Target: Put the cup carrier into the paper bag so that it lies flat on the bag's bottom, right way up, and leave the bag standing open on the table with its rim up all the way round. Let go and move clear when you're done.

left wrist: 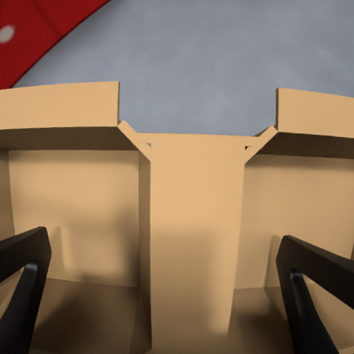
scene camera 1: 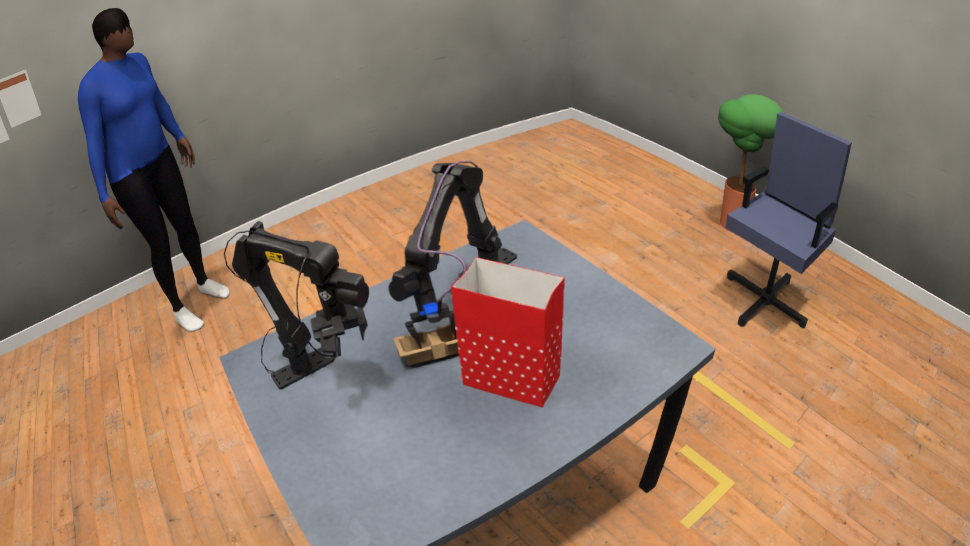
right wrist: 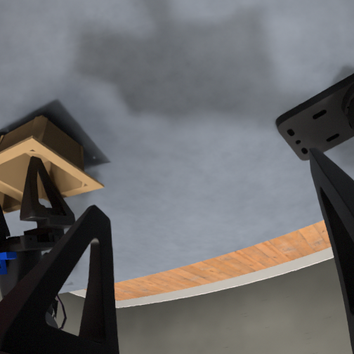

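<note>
The tan two-compartment cup carrier (scene camera 1: pixel 441 349) (left wrist: pixel 192 200) (right wrist: pixel 62 142) sits upright on the table, beside the bag and partly hidden by it in the scene view. My left gripper (scene camera 1: pixel 434 332) (left wrist: pixel 164 247) is open over the carrier, its fingers straddling the middle bridge, one above or in each compartment; the exact depth is unclear. The red paper bag (scene camera 1: pixel 505 339) (left wrist: pixel 40 25) with white dots stands upright and open, its visible rim up; its bottom is hidden. My right gripper (scene camera 1: pixel 349 340) (right wrist: pixel 197 188) is open and empty, left of the carrier in the scene view.
The grey-blue table (scene camera 1: pixel 407 447) bears both arms and the bag. The right arm's base (scene camera 1: pixel 298 369) is at the table's left edge, and the left arm's base (scene camera 1: pixel 503 256) is at the back. A person (scene camera 1: pixel 125 108) stands beyond the table; a chair (scene camera 1: pixel 787 223) is at right.
</note>
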